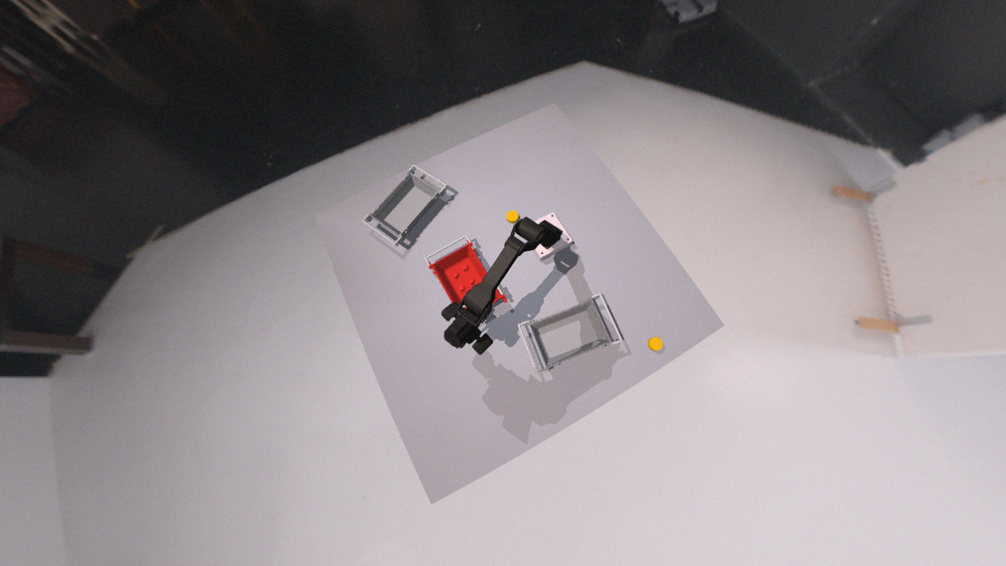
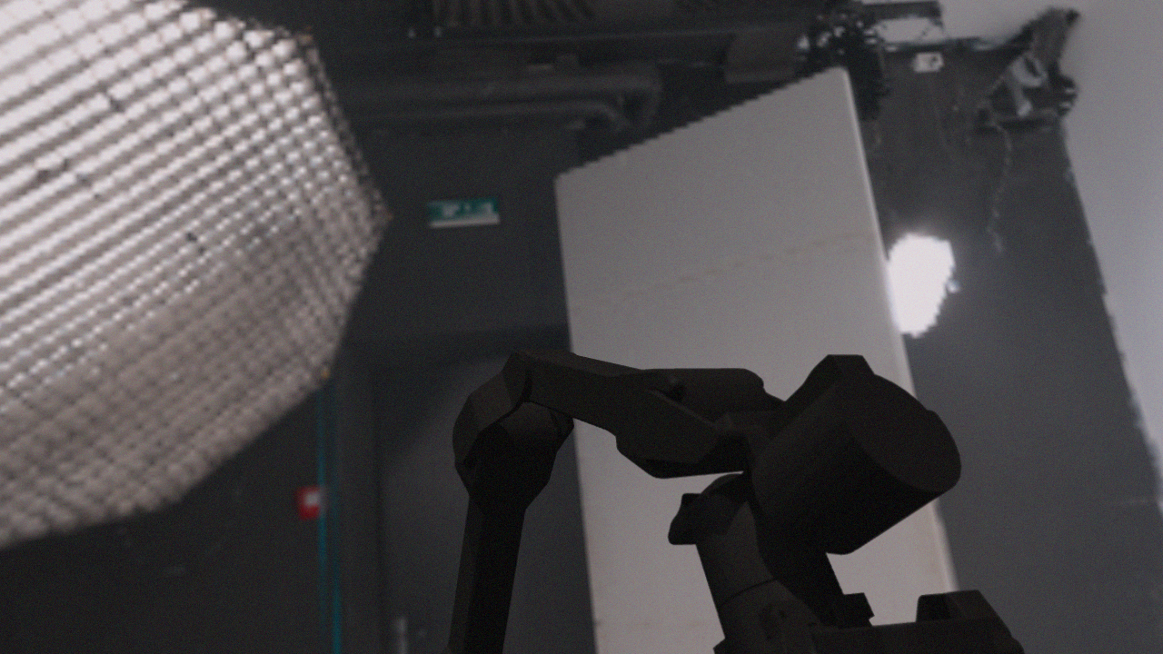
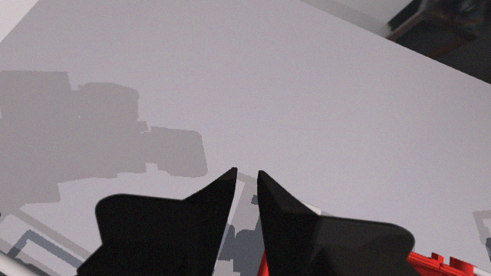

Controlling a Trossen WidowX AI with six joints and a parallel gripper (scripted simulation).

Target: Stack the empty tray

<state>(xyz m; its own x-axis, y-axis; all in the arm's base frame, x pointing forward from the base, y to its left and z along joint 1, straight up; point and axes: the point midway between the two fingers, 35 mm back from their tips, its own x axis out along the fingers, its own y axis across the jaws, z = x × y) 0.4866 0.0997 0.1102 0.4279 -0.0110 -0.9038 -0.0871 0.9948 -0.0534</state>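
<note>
The grey tray is 310 mm behind my gripper tip, 230 mm to the left of it and 80 mm below it.
</note>
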